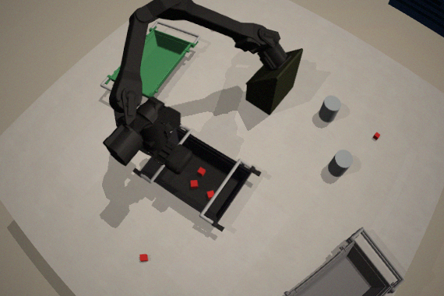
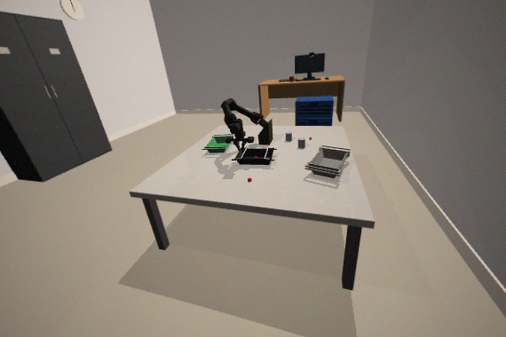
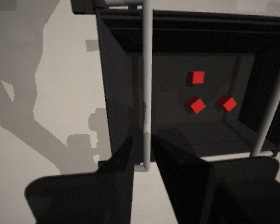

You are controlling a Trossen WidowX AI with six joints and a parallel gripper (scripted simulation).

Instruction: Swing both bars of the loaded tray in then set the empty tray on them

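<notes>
Right now my gripper tip is 300 mm to the left of the green tray, 210 mm past it and 40 mm above it.
</notes>
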